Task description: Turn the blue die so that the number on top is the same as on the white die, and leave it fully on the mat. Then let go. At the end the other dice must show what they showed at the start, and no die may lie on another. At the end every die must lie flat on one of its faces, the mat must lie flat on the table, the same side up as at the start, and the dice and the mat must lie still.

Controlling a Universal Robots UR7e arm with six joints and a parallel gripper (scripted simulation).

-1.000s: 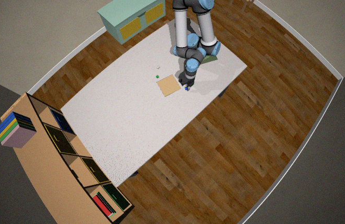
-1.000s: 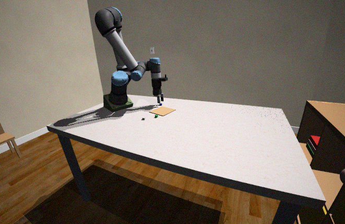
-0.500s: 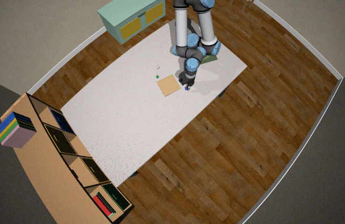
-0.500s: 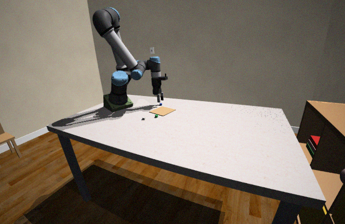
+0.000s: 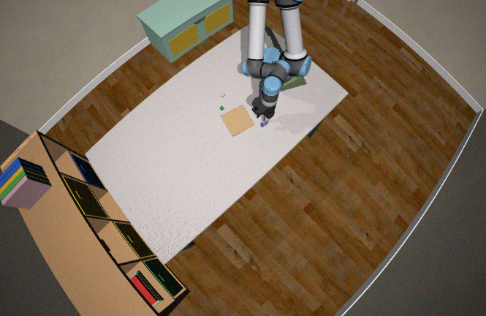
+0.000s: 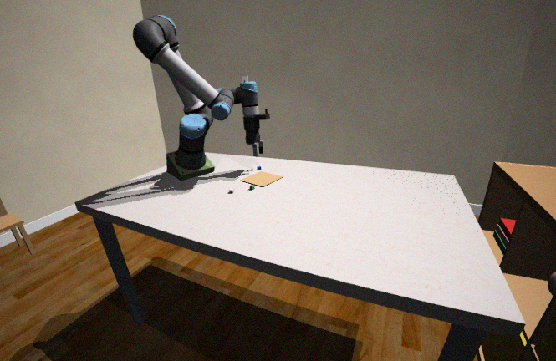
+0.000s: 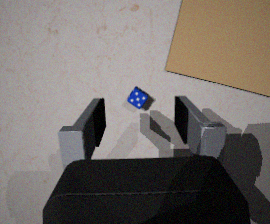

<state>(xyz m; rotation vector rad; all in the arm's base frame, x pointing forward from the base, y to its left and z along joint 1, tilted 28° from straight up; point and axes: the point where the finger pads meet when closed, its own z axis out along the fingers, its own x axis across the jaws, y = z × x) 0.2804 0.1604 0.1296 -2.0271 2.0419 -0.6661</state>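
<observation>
The blue die is 90 mm below my hand. From my hand the other things lie so: green die 80 mm ahead, 230 mm to the right, 90 mm below; white die 10 mm ahead, 290 mm to the right, 90 mm below; tan mat 70 mm ahead, 120 mm to the right, 90 mm below.
</observation>
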